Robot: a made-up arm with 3 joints. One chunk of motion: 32 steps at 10 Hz.
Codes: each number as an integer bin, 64 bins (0 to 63) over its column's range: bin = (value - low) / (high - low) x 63, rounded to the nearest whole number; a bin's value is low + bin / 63 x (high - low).
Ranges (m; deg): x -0.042..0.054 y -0.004..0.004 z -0.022..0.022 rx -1.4..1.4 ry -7.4..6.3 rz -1..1
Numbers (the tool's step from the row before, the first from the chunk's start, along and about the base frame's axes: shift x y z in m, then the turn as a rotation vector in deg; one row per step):
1: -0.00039 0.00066 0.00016 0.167 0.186 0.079
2: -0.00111 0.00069 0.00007 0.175 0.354 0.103
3: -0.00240 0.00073 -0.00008 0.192 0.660 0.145
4: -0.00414 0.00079 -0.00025 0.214 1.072 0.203
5: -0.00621 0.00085 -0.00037 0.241 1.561 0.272
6: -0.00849 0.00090 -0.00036 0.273 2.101 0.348
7: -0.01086 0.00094 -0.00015 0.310 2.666 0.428
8: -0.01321 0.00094 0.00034 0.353 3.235 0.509
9: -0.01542 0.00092 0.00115 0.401 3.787 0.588
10: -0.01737 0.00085 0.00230 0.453 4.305 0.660
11: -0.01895 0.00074 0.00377 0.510 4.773 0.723
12: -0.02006 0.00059 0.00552 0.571 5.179 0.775
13: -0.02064 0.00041 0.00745 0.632 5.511 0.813
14: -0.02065 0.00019 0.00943 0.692 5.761 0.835
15: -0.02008 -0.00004 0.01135 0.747 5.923 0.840
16: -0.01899 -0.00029 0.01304 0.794 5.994 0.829
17: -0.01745 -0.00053 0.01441 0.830 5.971 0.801
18: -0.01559 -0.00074 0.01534 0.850 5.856 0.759
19: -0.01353 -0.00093 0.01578 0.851 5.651 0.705
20: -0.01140 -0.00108 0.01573 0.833 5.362 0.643
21: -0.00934 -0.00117 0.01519 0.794 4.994 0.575
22: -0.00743 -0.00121 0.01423 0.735 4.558 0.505
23: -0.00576 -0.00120 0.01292 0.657 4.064 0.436
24: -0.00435 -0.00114 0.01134 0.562 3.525 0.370
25: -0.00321 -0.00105 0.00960 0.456 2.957 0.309
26: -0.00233 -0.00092 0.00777 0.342 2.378 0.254
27: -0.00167 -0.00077 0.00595 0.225 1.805 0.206
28: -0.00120 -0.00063 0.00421 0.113 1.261 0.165
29: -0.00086 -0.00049 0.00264 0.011 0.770 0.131
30: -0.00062 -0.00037 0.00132 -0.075 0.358 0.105
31: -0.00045 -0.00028 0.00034 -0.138 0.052 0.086
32: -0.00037 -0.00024 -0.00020 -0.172 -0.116 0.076
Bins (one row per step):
1: 27 37 32 35 35 34
2: 27 37 32 35 36 35
3: 26 37 31 36 37 36
4: 25 38 31 36 39 38
5: 23 38 31 37 41 40
6: 22 39 31 38 44 42
7: 20 39 31 38 46 45
8: 19 39 32 39 49 48
9: 17 39 33 41 51 50
10: 16 38 35 42 54 52
11: 15 37 37 43 56 54
12: 14 36 39 44 58 56
13: 14 35 42 46 59 57
14: 14 33 45 47 61 58
15: 14 31 48 48 61 58
16: 15 29 50 49 62 58
17: 16 27 52 50 61 57
18: 17 26 53 51 61 55
19: 19 24 54 51 60 54
20: 20 23 54 50 59 52
21: 21 22 53 49 57 50
22: 23 22 52 48 55 47
23: 24 22 50 46 53 45
24: 25 23 48 44 50 43
25: 25 23 45 42 48 41
26: 26 24 43 39 45 40
27: 26 25 40 37 42 38
28: 27 27 38 34 40 37
29: 27 28 35 32 38 36
30: 27 29 33 30 36 35
31: 27 29 32 28 34 34
32: 27 30 31 28 33 34

